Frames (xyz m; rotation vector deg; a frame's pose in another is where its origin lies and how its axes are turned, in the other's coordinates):
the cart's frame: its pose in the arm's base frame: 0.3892 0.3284 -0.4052 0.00 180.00 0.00
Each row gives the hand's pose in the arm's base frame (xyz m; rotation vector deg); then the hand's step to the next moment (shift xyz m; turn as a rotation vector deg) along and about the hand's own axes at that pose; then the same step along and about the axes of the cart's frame.
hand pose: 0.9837 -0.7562 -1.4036 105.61 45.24 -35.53
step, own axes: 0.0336 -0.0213 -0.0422 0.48 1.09 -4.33
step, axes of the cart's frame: -0.0088 0.0534 0.0209 -1.42 3.81 -1.91
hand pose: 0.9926 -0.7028 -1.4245 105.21 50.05 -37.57
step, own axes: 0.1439 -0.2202 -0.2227 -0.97 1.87 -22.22
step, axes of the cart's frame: 0.0764 0.3064 0.1381 -2.25 19.61 -10.42
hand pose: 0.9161 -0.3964 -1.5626 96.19 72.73 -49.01
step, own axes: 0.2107 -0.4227 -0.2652 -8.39 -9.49 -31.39
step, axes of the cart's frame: 0.3472 0.3796 0.1696 10.34 26.55 -18.28
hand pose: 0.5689 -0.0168 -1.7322 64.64 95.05 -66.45
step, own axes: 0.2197 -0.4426 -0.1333 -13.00 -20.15 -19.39
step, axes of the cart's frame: 0.4989 0.0954 0.0628 17.80 12.11 -22.08
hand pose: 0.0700 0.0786 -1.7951 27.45 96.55 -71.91
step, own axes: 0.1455 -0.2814 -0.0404 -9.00 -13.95 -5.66
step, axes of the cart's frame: 0.2999 -0.1071 -0.0235 8.82 1.45 -15.09
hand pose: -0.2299 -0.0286 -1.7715 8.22 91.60 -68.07
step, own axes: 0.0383 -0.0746 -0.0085 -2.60 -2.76 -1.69
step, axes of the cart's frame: 0.0677 -0.0481 -0.0144 1.79 1.09 -3.58
